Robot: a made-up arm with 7 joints. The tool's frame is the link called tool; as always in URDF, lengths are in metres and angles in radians. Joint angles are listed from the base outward.
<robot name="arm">
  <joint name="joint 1" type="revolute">
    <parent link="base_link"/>
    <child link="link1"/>
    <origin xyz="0 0 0.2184" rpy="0 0 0"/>
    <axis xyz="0 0 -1"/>
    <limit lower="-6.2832" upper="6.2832"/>
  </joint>
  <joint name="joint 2" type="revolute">
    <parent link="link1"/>
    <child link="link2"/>
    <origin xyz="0 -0.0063 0.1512" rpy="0 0 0"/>
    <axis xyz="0 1 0"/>
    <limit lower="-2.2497" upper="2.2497"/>
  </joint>
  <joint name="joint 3" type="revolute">
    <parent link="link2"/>
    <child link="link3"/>
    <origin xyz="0 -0.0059 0.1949" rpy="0 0 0"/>
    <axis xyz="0 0 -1"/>
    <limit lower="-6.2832" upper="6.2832"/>
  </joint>
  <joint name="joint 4" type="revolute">
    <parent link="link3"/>
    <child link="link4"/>
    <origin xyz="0 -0.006 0.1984" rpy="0 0 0"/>
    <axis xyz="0 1 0"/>
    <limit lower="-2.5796" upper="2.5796"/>
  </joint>
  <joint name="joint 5" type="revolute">
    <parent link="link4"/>
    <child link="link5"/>
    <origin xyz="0 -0.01 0.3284" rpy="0 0 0"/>
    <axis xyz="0 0 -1"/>
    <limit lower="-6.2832" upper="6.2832"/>
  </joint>
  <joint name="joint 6" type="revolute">
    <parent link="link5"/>
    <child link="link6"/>
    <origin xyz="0 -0.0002 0.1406" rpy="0 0 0"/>
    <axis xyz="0 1 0"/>
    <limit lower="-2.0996" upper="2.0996"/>
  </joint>
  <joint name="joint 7" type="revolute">
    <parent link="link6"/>
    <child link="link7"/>
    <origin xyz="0 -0.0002 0.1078" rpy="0 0 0"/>
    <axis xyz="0 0 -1"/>
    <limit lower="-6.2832" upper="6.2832"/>
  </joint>
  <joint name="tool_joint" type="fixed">
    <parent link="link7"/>
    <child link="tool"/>
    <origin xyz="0 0 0" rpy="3.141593 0 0"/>
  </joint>
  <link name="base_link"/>
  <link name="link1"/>
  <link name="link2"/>
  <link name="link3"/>
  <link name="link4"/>
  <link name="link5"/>
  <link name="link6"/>
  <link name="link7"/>
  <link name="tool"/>
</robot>
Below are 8 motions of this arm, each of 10 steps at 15 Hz.
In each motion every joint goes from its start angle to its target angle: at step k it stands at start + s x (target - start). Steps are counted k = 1, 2, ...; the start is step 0. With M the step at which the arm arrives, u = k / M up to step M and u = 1 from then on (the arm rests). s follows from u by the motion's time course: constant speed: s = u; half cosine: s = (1 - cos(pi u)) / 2; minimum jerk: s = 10 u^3 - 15 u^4 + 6 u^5.
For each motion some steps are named. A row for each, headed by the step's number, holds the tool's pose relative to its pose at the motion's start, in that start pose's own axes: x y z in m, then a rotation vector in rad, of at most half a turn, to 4 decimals.
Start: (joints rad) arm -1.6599 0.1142 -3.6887 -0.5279 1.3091 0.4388 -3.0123
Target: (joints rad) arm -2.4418 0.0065 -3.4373 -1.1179 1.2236 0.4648 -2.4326
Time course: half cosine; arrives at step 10
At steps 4, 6, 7, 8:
4: -0.0880 -0.0945 -0.0089 -0.1034 0.1201 -0.0304
6: -0.1848 -0.1585 0.0027 -0.1749 0.2544 -0.0441
7: -0.2315 -0.1805 0.0143 -0.1994 0.3219 -0.0467
8: -0.2692 -0.1949 0.0265 -0.2151 0.3780 -0.0473

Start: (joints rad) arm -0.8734 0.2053 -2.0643 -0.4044 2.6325 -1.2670 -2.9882
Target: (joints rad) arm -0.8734 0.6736 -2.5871 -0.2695 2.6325 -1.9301 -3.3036
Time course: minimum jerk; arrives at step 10
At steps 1, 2, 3, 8, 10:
1: -0.0003 0.0027 0.0025 -0.0018 -0.0023 -0.0073
2: -0.0019 0.0180 0.0171 -0.0128 -0.0156 -0.0492
3: -0.0038 0.0491 0.0488 -0.0396 -0.0430 -0.1356
8: 0.0301 0.2185 0.3024 -0.3522 -0.2300 -0.6135
10: 0.0355 0.2272 0.3220 -0.3803 -0.2441 -0.6348

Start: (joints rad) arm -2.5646 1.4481 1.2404 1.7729 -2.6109 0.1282 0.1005
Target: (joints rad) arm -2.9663 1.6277 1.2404 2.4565 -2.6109 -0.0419 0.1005
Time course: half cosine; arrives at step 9
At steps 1, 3, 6, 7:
1: -0.0036 0.0068 0.0042 0.0077 0.0142 0.0084
3: -0.0349 0.0519 0.0374 0.0563 0.1217 0.0704
6: -0.1297 0.1246 0.1308 0.1170 0.3921 0.2047
7: -0.1586 0.1373 0.1596 0.1221 0.4693 0.2360

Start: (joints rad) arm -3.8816 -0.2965 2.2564 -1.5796 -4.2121 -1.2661 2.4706
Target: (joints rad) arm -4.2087 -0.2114 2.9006 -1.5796 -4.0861 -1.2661 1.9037
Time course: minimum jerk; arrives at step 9
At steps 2, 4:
2: 0.0100 -0.0016 -0.0135 0.0117 -0.0197 -0.0328
4: 0.0541 -0.0110 -0.0661 0.0655 -0.0941 -0.1625

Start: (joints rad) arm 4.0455 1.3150 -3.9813 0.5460 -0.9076 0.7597 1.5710
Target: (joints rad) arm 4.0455 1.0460 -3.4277 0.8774 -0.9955 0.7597 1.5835
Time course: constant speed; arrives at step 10
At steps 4, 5, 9, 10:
4: 0.1961 0.0141 0.0290 0.0202 -0.2766 -0.1128
5: 0.2443 0.0140 0.0436 0.0259 -0.3457 -0.1439
9: 0.4252 -0.0015 0.1302 0.0530 -0.6222 -0.2769
10: 0.4661 -0.0092 0.1583 0.0611 -0.6913 -0.3117

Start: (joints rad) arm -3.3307 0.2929 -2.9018 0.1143 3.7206 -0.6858 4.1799
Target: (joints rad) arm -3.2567 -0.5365 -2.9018 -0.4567 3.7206 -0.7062 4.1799
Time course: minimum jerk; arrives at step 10
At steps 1, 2, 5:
1: -0.0022 -0.0031 -0.0016 -0.0015 0.0008 0.0023
2: -0.0145 -0.0212 -0.0106 -0.0101 0.0058 0.0151
5: -0.1067 -0.2035 -0.0681 -0.0923 0.0539 0.1213

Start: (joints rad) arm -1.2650 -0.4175 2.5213 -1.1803 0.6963 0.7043 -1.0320
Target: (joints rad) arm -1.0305 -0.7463 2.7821 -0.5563 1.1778 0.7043 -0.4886
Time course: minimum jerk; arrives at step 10
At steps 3, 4, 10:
3: 0.0682 0.0246 -0.0195 0.0556 -0.0379 0.2876
4: 0.1290 0.0600 -0.0345 0.1041 -0.0746 0.5626
10: 0.3064 0.3341 -0.0581 0.2787 -0.2753 1.7931

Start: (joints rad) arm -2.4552 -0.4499 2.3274 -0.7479 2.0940 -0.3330 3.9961
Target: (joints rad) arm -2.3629 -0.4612 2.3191 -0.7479 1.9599 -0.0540 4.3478
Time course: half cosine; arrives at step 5
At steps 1, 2, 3, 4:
1: -0.0039 0.0019 -0.0002 0.0167 0.0199 0.0295
2: -0.0140 0.0068 -0.0002 0.0639 0.0687 0.1062
3: -0.0263 0.0128 0.0003 0.1286 0.1223 0.1994
4: -0.0361 0.0177 0.0013 0.1857 0.1598 0.2735

